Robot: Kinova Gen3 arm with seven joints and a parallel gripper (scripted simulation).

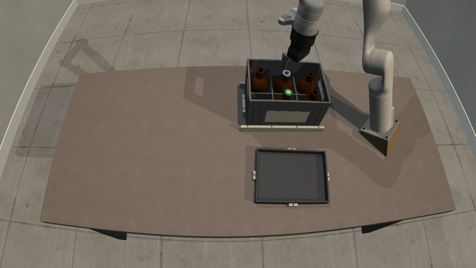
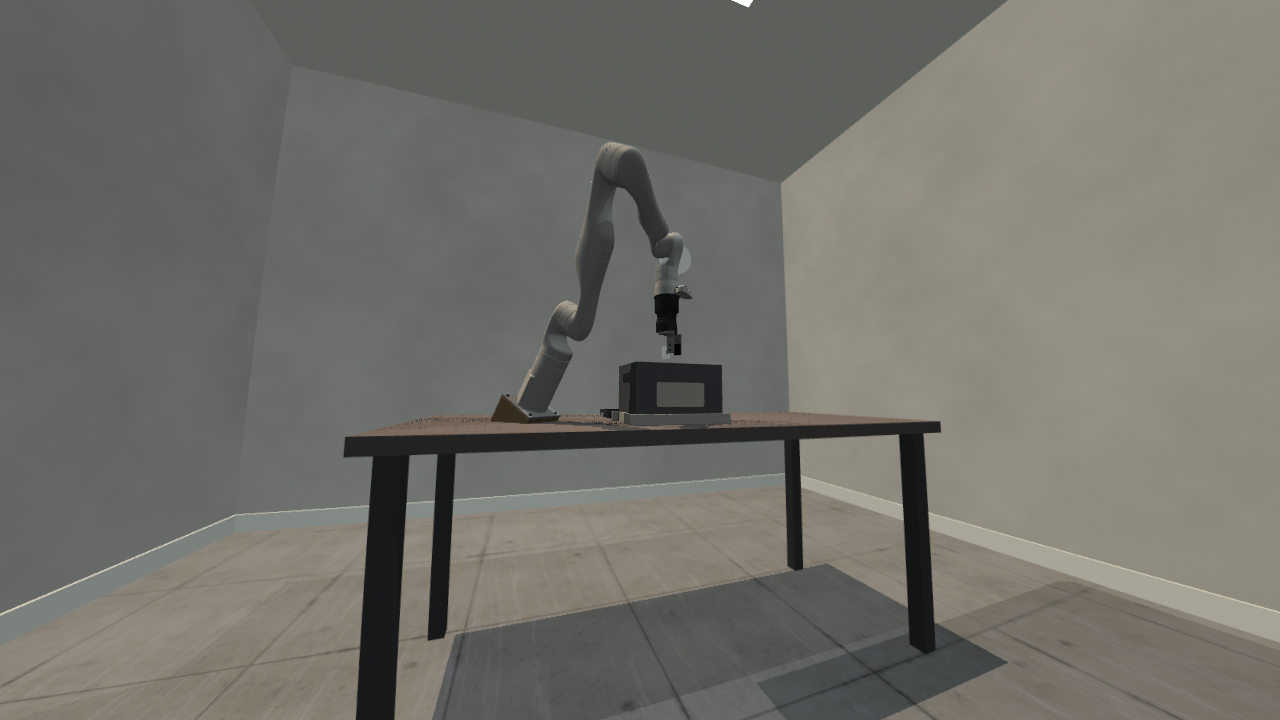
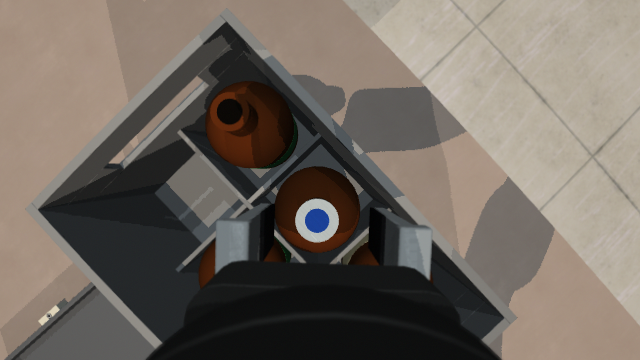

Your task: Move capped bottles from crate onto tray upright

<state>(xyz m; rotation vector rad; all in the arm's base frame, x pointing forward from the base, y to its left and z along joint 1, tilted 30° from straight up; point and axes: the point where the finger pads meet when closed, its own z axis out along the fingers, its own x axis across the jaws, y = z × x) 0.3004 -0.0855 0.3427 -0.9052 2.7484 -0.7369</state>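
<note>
Right now the crate is 140 mm below my hand, 40 mm to the left of it and 10 mm ahead of it. The rest, counted from my hand: dark tray: 320 mm to the left, 210 mm below, 50 mm ahead.
</note>
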